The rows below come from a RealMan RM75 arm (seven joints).
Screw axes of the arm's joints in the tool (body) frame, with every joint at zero. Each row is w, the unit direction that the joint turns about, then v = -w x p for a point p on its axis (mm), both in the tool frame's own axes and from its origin. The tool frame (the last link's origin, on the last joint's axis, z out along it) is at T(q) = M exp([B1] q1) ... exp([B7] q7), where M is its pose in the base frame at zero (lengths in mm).
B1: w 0 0 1 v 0.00 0.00 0.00
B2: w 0 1 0 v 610.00 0.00 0.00
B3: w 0 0 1 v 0.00 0.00 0.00
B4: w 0 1 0 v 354.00 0.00 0.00
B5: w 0 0 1 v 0.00 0.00 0.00
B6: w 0 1 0 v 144.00 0.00 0.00
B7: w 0 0 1 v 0.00 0.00 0.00
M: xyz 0.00 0.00 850.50 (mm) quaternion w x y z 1 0 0 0
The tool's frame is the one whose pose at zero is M.
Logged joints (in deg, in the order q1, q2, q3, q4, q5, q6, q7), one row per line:
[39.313, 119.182, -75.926, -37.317, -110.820, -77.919, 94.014]
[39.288, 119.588, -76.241, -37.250, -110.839, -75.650, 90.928]
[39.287, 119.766, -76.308, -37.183, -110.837, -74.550, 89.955]
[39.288, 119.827, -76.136, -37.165, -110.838, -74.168, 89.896]
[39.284, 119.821, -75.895, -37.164, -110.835, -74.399, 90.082]
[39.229, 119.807, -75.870, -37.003, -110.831, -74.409, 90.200]
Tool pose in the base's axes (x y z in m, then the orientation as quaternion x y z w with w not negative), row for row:
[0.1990, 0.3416, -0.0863, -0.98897, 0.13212, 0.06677, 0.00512]
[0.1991, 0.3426, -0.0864, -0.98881, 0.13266, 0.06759, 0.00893]
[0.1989, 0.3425, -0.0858, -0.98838, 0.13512, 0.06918, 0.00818]
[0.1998, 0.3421, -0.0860, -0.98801, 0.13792, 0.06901, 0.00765]
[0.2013, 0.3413, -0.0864, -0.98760, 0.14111, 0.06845, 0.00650]
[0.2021, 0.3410, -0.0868, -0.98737, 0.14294, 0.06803, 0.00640]
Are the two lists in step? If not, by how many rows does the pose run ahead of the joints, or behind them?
The pose runs 2 rows ahead of the joints: the pose in row i belongs to the joints in row i + 2.
